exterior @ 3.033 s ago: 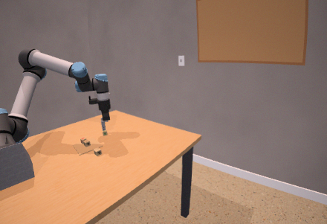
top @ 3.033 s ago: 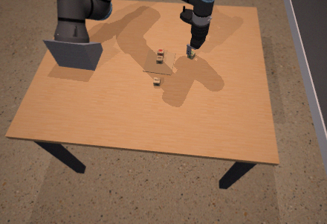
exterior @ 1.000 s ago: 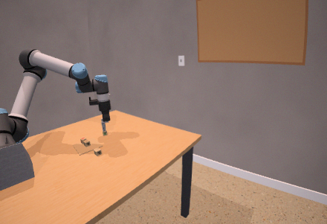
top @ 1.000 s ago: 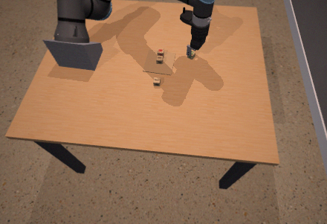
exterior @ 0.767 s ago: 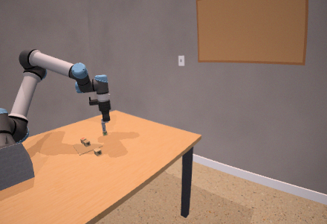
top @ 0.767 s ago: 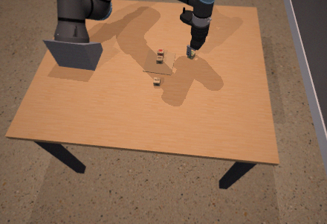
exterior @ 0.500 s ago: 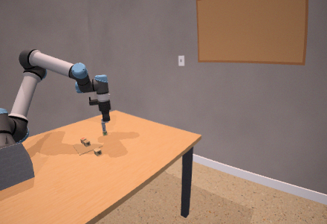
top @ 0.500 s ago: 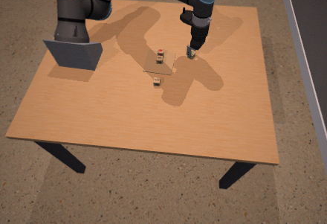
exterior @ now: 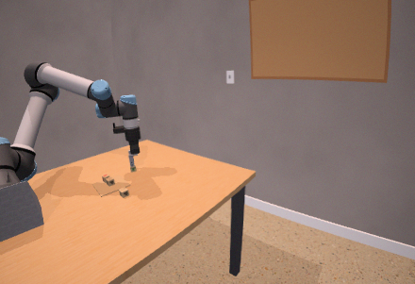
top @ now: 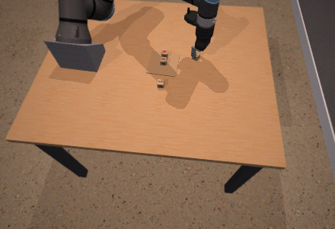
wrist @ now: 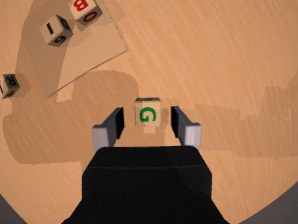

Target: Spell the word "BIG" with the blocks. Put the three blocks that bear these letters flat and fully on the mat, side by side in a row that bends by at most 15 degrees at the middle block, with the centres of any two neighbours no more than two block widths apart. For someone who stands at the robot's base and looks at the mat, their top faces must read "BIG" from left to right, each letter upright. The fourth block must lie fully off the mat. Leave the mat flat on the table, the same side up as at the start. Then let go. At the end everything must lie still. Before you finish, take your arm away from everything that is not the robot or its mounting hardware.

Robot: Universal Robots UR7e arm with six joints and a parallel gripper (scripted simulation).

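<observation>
Now: the tan mat 15 cm behind my hand, 5 cm to the right of it and 5 cm below it. The rest, counted from my hand: B block: 15 cm behind, 1 cm to the right, 4 cm below.
</observation>
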